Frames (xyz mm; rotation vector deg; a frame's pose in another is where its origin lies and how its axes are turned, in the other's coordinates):
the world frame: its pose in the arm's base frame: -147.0 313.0 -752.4 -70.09 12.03 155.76
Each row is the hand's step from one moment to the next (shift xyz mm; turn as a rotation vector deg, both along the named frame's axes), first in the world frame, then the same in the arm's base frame.
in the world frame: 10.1 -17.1 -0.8 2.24 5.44 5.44
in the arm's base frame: -2.7 17.4 -9.2 -6.50 -4.11 2.24
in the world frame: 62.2 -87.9 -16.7 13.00 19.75 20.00
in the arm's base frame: -11.3 87.9 -63.4 -26.98 -14.47 4.65
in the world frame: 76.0 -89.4 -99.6 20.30 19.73 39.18
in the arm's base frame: 40.4 74.8 -128.3 -45.75 -10.22 11.77
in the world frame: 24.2 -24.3 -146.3 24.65 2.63 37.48
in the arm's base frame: 95.7 -2.0 -115.9 -44.01 6.54 6.28
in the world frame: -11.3 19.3 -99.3 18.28 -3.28 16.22
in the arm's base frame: 76.1 -38.6 -55.5 -23.17 7.77 -3.29
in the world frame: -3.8 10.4 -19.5 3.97 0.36 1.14
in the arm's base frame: 14.7 -14.2 -9.3 -3.50 0.19 -2.21
